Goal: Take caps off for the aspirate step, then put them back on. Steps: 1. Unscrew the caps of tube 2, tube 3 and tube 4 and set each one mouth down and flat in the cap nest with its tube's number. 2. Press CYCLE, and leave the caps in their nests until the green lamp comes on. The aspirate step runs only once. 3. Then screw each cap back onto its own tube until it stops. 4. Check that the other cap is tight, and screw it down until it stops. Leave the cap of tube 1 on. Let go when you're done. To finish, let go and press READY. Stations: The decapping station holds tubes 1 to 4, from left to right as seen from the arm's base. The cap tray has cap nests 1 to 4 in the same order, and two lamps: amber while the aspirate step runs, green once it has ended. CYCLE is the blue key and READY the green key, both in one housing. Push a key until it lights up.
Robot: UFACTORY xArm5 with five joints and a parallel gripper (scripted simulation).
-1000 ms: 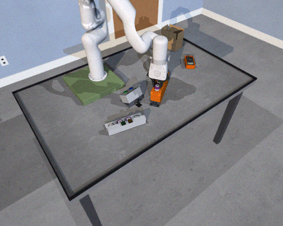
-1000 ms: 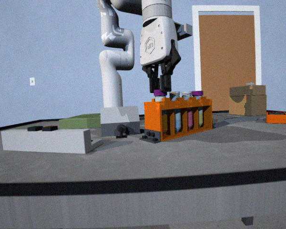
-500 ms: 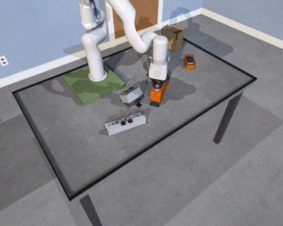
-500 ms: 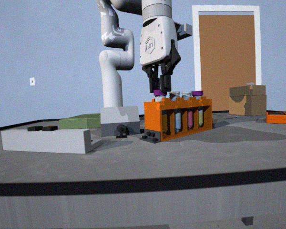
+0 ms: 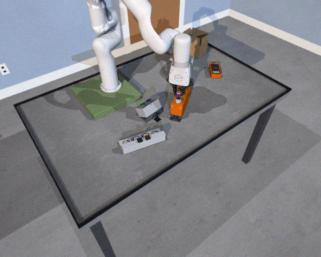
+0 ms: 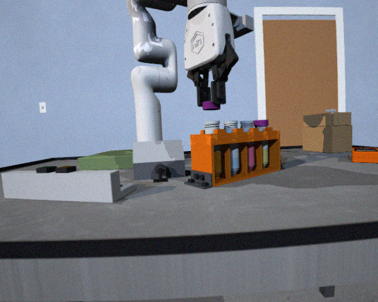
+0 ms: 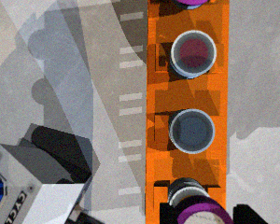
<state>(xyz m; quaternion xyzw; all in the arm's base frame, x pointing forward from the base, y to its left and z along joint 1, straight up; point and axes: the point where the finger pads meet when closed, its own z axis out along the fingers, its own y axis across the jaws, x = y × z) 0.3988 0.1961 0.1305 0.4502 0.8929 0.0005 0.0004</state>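
My hand is 13 cm past the blue CYCLE key, 10 cm to the left of it and 10 cm above it. Round my hand: tube 12 cm below, 8 cm to the left, 6 cm behind; green READY key 15 cm to the right, 12 cm behind, 10 cm below; grey key housing 13 cm to the right, 12 cm below, 11 cm behind.
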